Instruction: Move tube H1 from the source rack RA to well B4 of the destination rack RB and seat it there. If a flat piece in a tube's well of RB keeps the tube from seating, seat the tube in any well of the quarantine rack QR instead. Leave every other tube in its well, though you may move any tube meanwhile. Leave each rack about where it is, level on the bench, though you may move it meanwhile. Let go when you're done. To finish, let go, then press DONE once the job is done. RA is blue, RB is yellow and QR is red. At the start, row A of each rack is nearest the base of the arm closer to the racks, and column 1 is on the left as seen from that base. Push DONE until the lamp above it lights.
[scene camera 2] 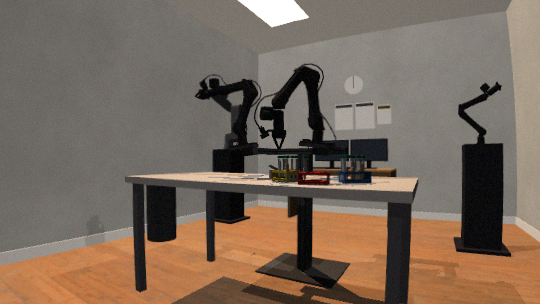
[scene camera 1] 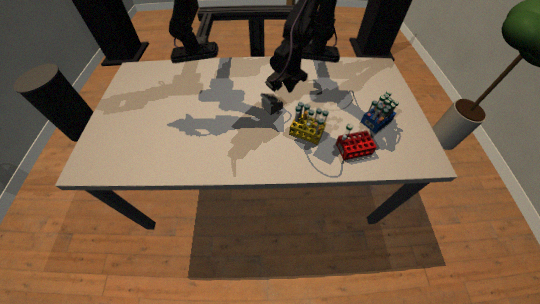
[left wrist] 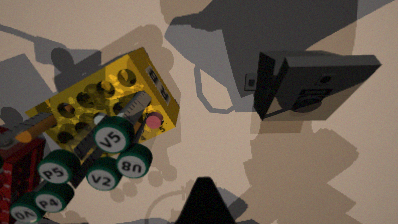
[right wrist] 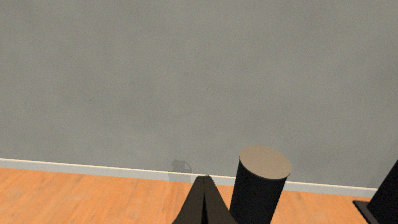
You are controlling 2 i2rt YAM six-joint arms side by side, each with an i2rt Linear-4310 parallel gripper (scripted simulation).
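Observation:
Scene camera 1 gives me a red rack QR (scene camera 1: 364, 145). In the left wrist view I find a yellow rack RB (left wrist: 119, 89). As for the right wrist view, the red rack QR is out of frame there, and in the right wrist view the yellow rack RB is out of frame too.

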